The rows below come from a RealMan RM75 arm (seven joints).
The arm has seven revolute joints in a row. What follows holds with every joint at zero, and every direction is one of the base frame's. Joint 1 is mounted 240.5 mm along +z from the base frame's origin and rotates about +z. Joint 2 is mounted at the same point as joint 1 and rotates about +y. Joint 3 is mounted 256 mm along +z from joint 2 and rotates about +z. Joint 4 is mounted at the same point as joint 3 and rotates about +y. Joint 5 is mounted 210 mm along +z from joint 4 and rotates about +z. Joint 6 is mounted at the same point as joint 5 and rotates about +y. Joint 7 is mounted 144 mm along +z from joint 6 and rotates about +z. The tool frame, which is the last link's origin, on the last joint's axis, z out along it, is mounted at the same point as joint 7; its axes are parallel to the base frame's.
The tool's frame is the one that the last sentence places.
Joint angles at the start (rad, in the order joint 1, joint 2, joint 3, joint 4, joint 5, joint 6, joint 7):
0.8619, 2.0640, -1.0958, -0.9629, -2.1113, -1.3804, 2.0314
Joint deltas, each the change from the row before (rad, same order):
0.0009, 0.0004, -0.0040, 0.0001, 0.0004, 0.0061, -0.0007
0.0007, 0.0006, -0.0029, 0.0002, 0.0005, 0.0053, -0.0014
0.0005, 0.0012, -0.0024, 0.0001, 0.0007, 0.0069, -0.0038
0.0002, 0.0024, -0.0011, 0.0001, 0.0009, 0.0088, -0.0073
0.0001, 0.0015, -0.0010, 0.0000, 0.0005, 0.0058, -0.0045
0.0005, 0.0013, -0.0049, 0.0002, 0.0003, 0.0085, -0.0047
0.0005, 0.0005, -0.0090, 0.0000, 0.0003, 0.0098, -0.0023
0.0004, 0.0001, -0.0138, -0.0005, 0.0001, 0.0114, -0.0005
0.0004, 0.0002, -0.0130, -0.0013, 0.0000, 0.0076, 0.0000
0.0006, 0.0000, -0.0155, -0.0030, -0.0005, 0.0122, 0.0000
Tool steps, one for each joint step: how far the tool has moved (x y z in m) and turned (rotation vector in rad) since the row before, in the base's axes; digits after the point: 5 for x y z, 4 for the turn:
-0.00067, 0.00048, -0.00062, 0.0034, -0.0015, 0.0026
-0.00057, 0.00040, -0.00055, 0.0031, -0.0007, 0.0026
-0.00064, 0.00054, -0.00061, 0.0049, -0.0002, 0.0044
-0.00072, 0.00066, -0.00077, 0.0072, 0.0010, 0.0066
-0.00046, 0.00042, -0.00051, 0.0046, 0.0004, 0.0042
-0.00068, 0.00049, -0.00103, 0.0052, -0.0023, 0.0061
-0.00074, 0.00043, -0.00135, 0.0045, -0.0047, 0.0058
-0.00088, 0.00026, -0.00188, 0.0037, -0.0076, 0.0066
-0.00097, -0.00019, -0.00182, 0.0007, -0.0074, 0.0068
-0.00145, 0.00030, -0.00176, 0.0050, -0.0088, 0.0092

